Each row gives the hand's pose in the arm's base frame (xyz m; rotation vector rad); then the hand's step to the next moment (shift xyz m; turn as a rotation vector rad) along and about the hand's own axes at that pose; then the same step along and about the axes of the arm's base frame.
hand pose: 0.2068 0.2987 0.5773 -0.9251 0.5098 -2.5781
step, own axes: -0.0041 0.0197 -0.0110 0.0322 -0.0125 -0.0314
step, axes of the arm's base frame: -0.0003 -0.0130 -0.0189 -0.0466 0.0034 0.0000
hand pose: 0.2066 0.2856 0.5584 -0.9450 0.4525 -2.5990
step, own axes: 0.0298 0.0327 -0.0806 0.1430 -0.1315 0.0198
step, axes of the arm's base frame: -0.0682 -0.0271 -0.0554 -0.1168 0.0545 0.1467
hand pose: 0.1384 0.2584 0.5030 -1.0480 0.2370 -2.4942
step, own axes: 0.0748 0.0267 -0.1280 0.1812 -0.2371 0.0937
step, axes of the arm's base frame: -0.1297 -0.0579 -0.0501 -0.1213 0.1327 0.2559
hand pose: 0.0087 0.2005 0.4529 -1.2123 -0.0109 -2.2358
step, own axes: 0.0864 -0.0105 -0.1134 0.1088 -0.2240 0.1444
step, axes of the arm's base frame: -0.1273 -0.0650 0.0027 -0.0463 0.1714 0.2266
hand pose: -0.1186 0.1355 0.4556 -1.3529 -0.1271 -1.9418
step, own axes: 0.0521 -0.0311 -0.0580 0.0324 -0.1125 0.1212
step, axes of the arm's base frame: -0.0720 -0.0323 0.0285 0.0175 0.1207 0.1163
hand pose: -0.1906 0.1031 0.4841 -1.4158 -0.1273 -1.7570
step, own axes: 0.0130 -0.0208 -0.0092 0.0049 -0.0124 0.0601
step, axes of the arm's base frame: -0.0205 0.0010 0.0162 0.0371 0.0385 0.0304
